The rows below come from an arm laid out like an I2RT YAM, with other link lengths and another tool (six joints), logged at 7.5 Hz.
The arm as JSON. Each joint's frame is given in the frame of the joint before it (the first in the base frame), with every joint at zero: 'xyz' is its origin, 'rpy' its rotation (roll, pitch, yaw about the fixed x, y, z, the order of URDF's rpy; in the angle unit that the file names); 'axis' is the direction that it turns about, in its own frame. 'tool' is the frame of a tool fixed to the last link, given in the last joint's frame.
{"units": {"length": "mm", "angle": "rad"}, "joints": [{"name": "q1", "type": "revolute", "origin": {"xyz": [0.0, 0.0, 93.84], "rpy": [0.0, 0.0, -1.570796]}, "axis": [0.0, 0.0, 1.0]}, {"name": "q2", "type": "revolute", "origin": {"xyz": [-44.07, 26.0, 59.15], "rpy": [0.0, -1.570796, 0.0]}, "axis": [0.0, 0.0, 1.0]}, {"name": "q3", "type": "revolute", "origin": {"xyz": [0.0, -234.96, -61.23], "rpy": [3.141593, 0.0, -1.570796]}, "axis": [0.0, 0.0, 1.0]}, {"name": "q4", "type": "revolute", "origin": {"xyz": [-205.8, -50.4, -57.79], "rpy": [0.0, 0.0, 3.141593]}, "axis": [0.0, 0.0, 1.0]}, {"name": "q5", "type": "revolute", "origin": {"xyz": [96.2, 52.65, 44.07], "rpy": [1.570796, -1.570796, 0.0]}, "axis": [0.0, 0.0, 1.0]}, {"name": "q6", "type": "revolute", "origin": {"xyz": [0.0, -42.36, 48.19], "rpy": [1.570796, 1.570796, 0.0]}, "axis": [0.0, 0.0, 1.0]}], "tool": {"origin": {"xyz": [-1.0, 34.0, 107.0], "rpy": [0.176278, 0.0, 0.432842]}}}
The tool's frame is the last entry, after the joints.
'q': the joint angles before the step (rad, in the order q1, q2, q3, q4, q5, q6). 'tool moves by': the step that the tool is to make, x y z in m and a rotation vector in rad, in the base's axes. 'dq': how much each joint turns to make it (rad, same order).
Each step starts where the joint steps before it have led.
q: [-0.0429, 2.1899, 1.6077, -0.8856, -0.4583, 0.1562]
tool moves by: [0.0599, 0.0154, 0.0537, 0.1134, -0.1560, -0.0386]
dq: [0.0034, 0.0384, 0.2630, -0.0368, -0.1092, 0.0740]
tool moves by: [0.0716, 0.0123, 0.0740, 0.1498, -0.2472, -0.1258]
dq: [0.0023, -0.0001, 0.1599, 0.2126, -0.0828, 0.2273]
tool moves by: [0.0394, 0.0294, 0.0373, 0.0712, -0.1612, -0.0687]
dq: [0.0611, 0.0003, 0.0001, 0.2651, 0.0421, 0.1760]
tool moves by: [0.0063, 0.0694, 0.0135, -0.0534, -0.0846, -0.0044]
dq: [0.1616, 0.0001, -0.0002, 0.1028, 0.1723, 0.0472]
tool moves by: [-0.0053, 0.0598, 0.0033, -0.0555, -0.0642, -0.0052]
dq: [0.1415, 0.0141, 0.0003, 0.0661, 0.1621, 0.0118]
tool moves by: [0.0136, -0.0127, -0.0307, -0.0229, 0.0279, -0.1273]
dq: [0.0006, 0.0672, -0.0002, 0.0445, 0.1184, 0.0512]
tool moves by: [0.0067, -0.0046, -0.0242, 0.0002, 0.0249, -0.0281]
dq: [-0.0081, 0.0524, 0.0001, 0.0313, 0.0133, 0.0172]
